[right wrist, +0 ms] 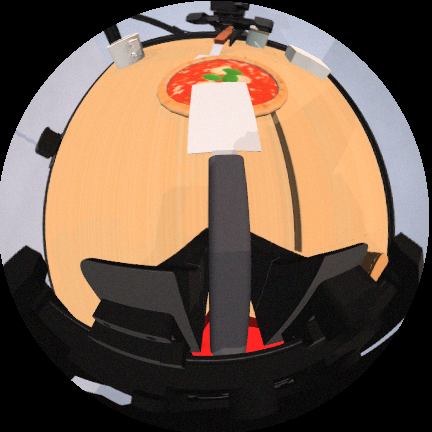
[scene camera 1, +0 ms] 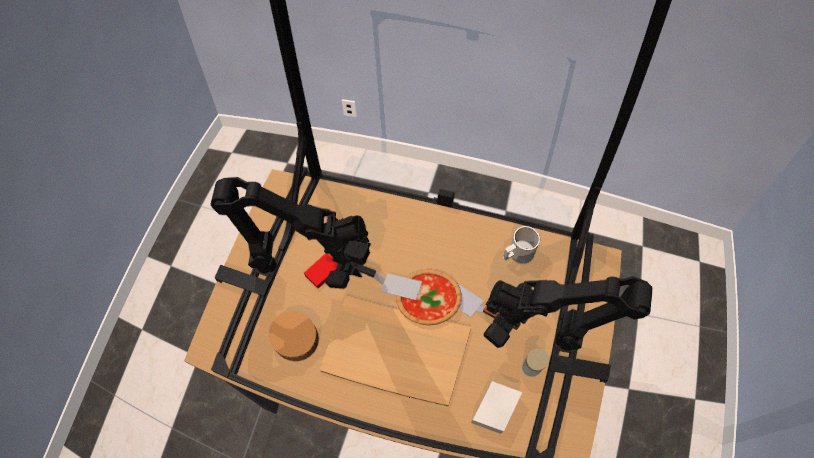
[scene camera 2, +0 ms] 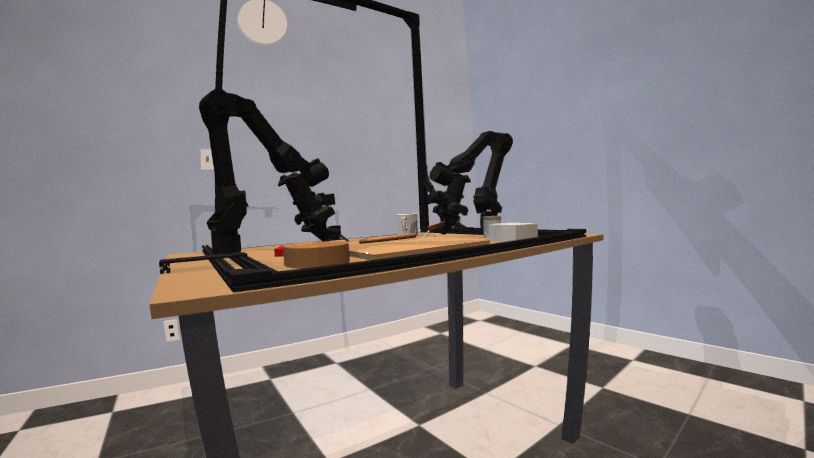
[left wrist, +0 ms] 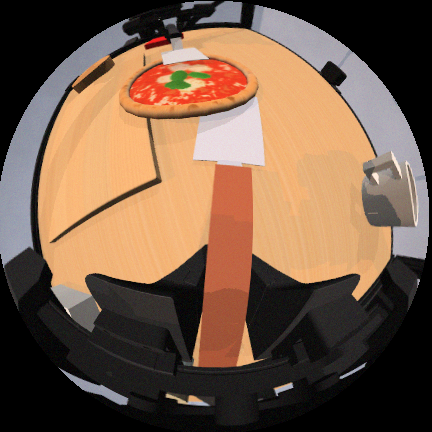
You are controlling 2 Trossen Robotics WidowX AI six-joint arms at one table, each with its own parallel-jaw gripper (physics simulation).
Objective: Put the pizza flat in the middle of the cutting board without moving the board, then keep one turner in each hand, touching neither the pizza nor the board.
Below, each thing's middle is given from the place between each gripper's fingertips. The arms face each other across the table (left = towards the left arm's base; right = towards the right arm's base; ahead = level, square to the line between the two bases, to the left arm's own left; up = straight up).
Labels:
The dark-handled turner (scene camera 1: 405, 287) is 1 cm ahead of my right hand, 5 cm to the left of it and 2 cm above it. The rest, counted from my right hand: brown-handled turner (left wrist: 232, 137) (1 cm ahead, 35 cm to the left, 1 cm above); pizza (scene camera 1: 439, 298) (1 cm ahead, 20 cm to the left, 1 cm below).
Right now my left hand is 6 cm to the left of the brown-handled turner, 3 cm past it and 2 cm below it. Also, from my left hand: dark-handled turner (36 cm to the right, 3 cm behind, 3 cm above); then pizza (21 cm to the right, 3 cm behind).

